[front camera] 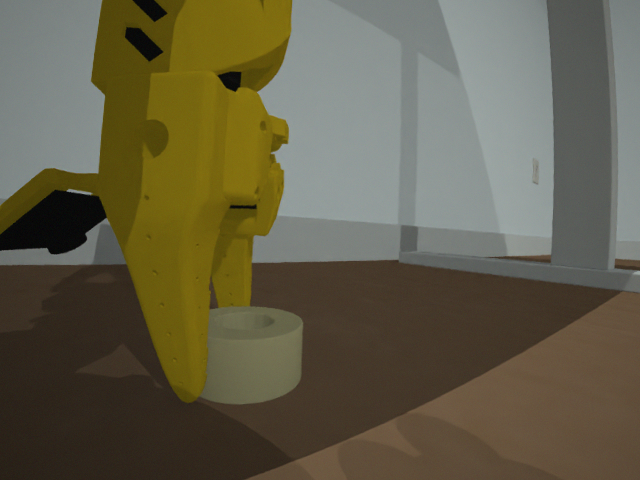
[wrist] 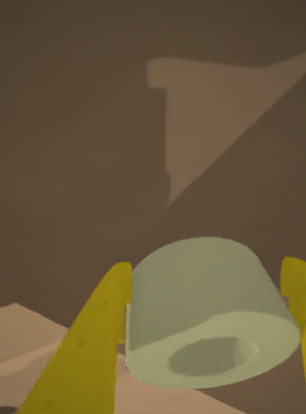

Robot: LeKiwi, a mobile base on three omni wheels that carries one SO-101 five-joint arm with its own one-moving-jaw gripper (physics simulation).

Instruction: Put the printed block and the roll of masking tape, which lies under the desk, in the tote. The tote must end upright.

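Places are measured from the arm's base along level axes (x ahead, y left, z up), in centimetres.
Where they show: hand at its tool point: (front camera: 192,384) (wrist: 131,277).
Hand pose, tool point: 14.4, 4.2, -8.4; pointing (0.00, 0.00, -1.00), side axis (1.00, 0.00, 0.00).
Observation:
Each offset is from my tool point to the centre of the thing, as dx, dy, dz. "spot": to the spot under its first point.
The roll of masking tape @[+2.1, -1.3, +0.7] (front camera: 253,361) (wrist: 200,285) is pale green-beige and stands flat on the floor, its hole facing up. My gripper (front camera: 214,353) (wrist: 206,272) points down around it and is shut on the roll, with one jaw against each side. In the front view one jaw tip is in front of the roll's left side, and the other jaw goes down behind the roll, its tip hidden. In the wrist view the jaws press on the roll's left and right sides. The printed block and the tote do not show in either view.
A grey desk leg @[spot: +31.7, -42.3, +22.0] (front camera: 584,134) stands at the right on a long foot bar (front camera: 480,261) that runs along the floor. A pale wall (front camera: 341,155) with a skirting board (front camera: 330,240) is behind the roll. A small wall outlet @[+127.4, -102.1, +39.5] (front camera: 535,171) shows beside the leg. Shadows cross the brown floor.

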